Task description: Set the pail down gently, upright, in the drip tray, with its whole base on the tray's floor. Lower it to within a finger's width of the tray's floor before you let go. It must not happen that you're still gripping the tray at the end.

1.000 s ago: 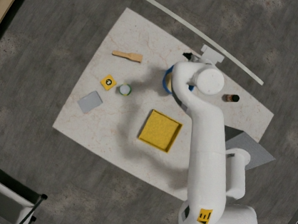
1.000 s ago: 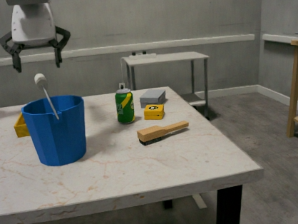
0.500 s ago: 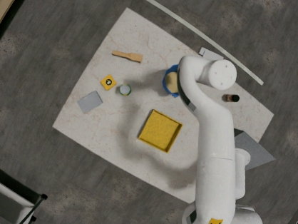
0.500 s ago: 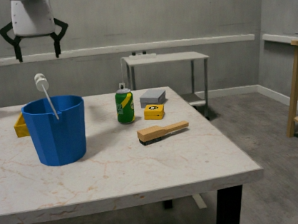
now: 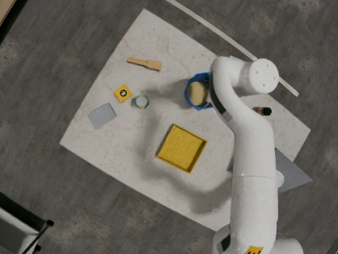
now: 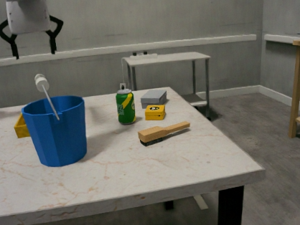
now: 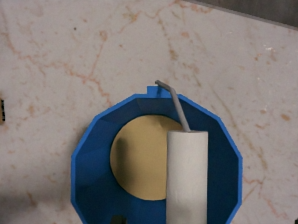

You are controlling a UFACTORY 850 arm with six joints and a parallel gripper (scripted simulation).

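The white grip is 11 cm below my hand and 1 cm ahead of it. From my hand the other things lie so: blue pail 17 cm below, 1 cm ahead; then yellow drip tray 30 cm to the left, 30 cm below, 9 cm behind; then green can 25 cm below, 22 cm to the left, 22 cm ahead.
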